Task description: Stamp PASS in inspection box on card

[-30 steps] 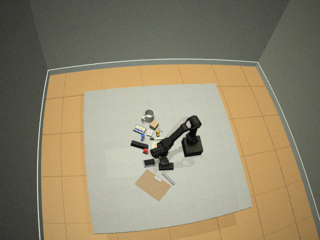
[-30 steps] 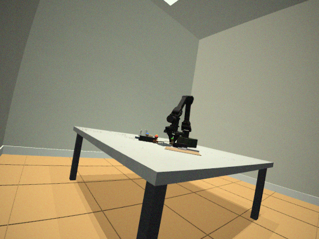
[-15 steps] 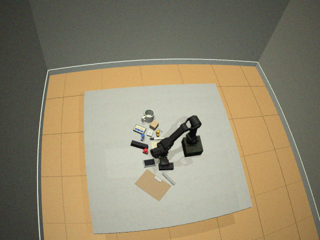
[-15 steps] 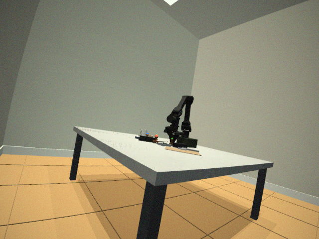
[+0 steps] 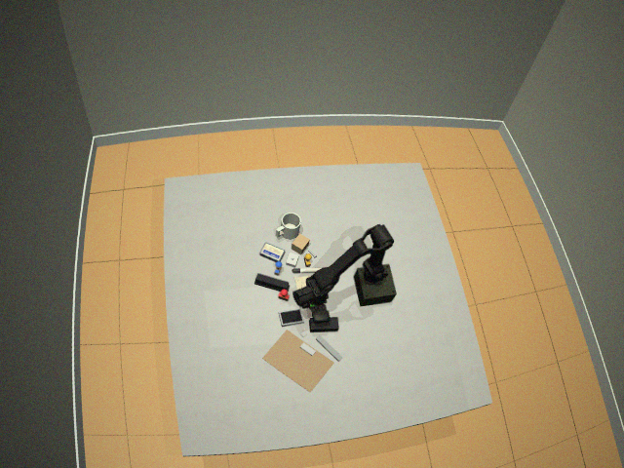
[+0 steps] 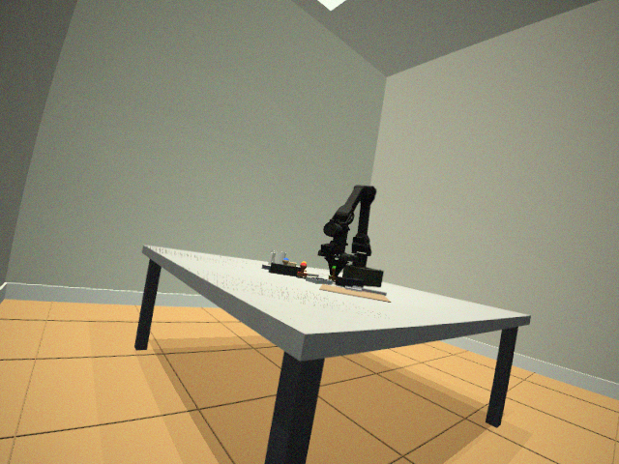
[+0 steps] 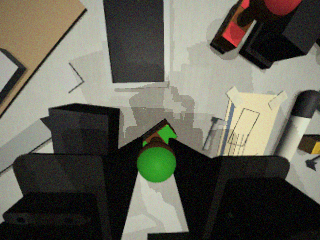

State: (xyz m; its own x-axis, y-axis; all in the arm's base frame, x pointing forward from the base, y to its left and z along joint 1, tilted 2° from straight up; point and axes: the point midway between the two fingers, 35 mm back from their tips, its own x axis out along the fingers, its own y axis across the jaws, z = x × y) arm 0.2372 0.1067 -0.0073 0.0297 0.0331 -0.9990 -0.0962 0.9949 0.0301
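Now: the ink pad 90 mm ahead of my gripper tip, 30 mm to the left of it and 30 mm below it. Also, from my gripper tip: cream card: 120 mm to the right, 30 mm below, 10 mm ahead; green-knobbed stamp: right at my gripper tip; black block: 70 mm to the left, 30 mm behind, 10 mm below.
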